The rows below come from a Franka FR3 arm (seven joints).
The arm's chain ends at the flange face. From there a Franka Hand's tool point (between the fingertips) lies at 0.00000 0.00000 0.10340 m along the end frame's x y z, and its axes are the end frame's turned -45 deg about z.
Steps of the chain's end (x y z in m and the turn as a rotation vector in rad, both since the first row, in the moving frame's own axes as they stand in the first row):
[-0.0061, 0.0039, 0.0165, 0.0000, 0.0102, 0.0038]
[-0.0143, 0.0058, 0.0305, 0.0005, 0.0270, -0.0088]
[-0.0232, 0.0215, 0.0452, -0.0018, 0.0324, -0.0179]
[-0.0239, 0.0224, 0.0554, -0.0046, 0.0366, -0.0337]
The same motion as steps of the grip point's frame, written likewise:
[-0.0063, -0.0008, 0.0165, -0.0072, 0.0072, 0.0038]
[-0.0122, -0.0041, 0.0305, -0.0187, 0.0194, -0.0088]
[-0.0293, 0.0013, 0.0451, -0.0242, 0.0216, -0.0179]
[-0.0303, 0.0019, 0.0553, -0.0291, 0.0226, -0.0337]

